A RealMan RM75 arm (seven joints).
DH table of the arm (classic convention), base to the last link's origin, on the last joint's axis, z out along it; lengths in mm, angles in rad. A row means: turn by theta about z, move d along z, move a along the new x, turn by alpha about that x. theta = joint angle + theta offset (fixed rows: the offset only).
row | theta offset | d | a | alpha
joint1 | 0 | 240.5 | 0 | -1.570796
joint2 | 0 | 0 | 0 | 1.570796
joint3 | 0 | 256 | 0 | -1.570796
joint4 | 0 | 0 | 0 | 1.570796
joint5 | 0 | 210 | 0 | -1.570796
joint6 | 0 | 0 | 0 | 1.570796
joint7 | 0 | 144 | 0 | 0
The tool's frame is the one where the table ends.
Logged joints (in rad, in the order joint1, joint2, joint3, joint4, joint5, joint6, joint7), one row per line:
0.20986 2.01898 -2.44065 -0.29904 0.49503 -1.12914 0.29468
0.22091 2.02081 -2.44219 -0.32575 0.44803 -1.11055 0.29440
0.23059 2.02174 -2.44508 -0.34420 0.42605 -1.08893 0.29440
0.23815 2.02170 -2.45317 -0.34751 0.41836 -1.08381 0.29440
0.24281 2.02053 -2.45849 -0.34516 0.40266 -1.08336 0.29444
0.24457 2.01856 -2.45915 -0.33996 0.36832 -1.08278 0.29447
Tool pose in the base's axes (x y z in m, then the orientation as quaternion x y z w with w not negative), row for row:
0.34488 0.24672 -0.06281 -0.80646 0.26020 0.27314 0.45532
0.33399 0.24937 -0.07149 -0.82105 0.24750 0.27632 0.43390
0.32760 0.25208 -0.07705 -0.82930 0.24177 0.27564 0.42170
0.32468 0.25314 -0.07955 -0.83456 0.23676 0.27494 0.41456
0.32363 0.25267 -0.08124 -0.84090 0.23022 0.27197 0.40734
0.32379 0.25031 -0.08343 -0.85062 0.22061 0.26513 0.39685
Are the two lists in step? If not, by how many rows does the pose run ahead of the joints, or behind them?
They are in step.
